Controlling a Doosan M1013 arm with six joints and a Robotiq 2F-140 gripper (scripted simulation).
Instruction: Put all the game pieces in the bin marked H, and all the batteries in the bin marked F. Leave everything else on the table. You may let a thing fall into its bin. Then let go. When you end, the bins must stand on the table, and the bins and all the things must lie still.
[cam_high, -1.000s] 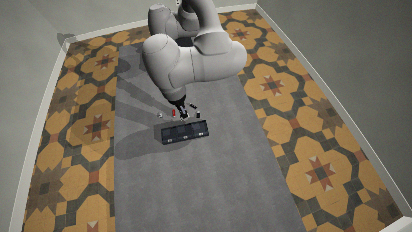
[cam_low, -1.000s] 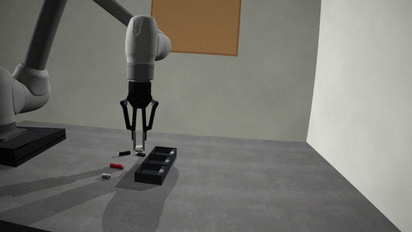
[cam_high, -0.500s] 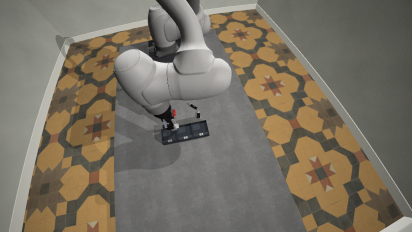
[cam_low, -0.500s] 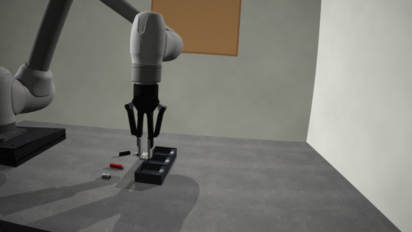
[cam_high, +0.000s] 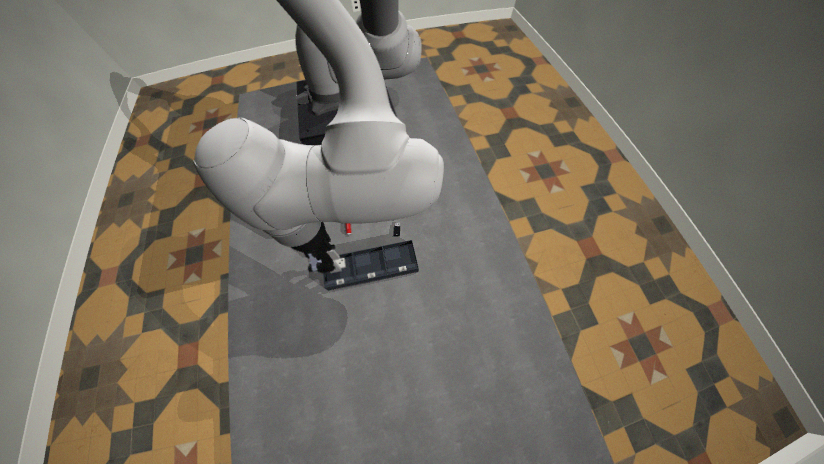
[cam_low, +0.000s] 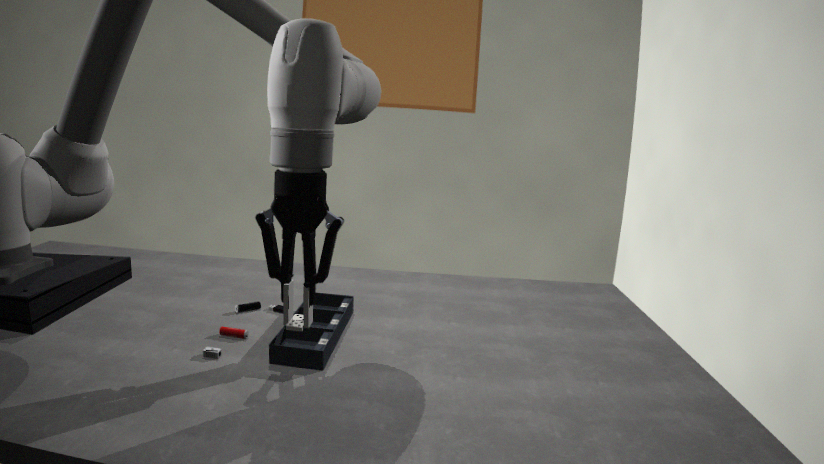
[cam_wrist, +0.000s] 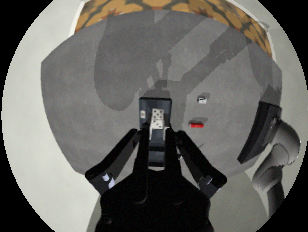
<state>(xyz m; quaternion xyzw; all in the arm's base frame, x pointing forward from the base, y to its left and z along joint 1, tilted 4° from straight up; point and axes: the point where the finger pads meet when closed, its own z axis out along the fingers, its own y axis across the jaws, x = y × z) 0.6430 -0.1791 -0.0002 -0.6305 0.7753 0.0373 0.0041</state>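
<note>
Right now the black battery is 110 mm behind my hand, 190 mm to the left of it and 80 mm below it. Round my hand: black three-compartment bin 20 mm ahead, 80 mm to the left, 70 mm below; white domino 30 mm below; red battery 110 mm behind, 60 mm to the left, 80 mm below.
</note>
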